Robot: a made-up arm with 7 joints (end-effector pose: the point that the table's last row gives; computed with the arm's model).
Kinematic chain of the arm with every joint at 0, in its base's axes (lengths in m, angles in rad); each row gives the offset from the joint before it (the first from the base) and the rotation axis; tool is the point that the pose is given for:
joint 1: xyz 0 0 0.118 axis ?
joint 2: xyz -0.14 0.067 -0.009 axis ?
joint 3: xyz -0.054 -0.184 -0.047 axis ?
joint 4: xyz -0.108 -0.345 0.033 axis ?
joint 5: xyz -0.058 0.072 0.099 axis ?
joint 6: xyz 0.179 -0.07 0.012 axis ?
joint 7: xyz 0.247 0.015 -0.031 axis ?
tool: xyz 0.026 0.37 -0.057
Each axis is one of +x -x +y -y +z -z.
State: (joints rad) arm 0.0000 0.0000 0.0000 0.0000 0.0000 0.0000 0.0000
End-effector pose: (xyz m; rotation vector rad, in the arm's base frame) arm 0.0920 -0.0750 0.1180 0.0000 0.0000 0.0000
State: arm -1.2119 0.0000 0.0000 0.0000 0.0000 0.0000 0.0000
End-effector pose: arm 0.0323 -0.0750 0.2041 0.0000 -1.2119 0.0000
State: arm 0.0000 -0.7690 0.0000 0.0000 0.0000 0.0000 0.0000
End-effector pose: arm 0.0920 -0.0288 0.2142 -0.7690 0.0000 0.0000
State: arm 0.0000 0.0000 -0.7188 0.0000 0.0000 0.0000 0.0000
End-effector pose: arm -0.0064 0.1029 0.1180 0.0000 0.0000 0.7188
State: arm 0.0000 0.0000 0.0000 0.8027 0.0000 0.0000 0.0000
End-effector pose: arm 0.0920 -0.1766 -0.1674 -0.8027 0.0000 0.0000
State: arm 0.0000 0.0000 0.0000 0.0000 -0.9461 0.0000 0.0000
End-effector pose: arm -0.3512 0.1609 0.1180 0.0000 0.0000 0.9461
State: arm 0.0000 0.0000 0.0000 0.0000 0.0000 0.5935 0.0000
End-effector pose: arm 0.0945 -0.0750 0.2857 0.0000 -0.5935 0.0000
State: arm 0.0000 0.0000 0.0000 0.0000 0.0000 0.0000 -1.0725
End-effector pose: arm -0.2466 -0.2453 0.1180 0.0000 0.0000 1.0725
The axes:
joint 1: +y
joint 2: +x
joint 3: -z
joint 4: -x
joint 5: -z
joint 6: -y
joint 7: -z

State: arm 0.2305 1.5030 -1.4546 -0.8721 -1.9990 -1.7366 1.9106
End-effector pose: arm -0.3230 0.2457 0.0155 0.9696 -1.3699 0.0510
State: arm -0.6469 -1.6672 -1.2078 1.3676 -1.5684 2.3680 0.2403
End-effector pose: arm -0.6949 0.1412 0.3137 -0.1428 0.8947 1.3326
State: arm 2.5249 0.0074 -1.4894 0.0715 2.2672 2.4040 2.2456
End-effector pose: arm 0.5097 -0.4208 -0.0974 -0.2912 -0.4844 -1.6064
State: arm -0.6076 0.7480 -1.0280 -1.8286 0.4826 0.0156 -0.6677
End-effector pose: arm 0.2376 -0.2487 0.1929 1.8722 0.2754 1.8365
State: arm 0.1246 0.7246 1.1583 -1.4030 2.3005 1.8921 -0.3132
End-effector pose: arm -0.8966 -0.0523 -0.2239 -0.3733 1.6484 -1.6753
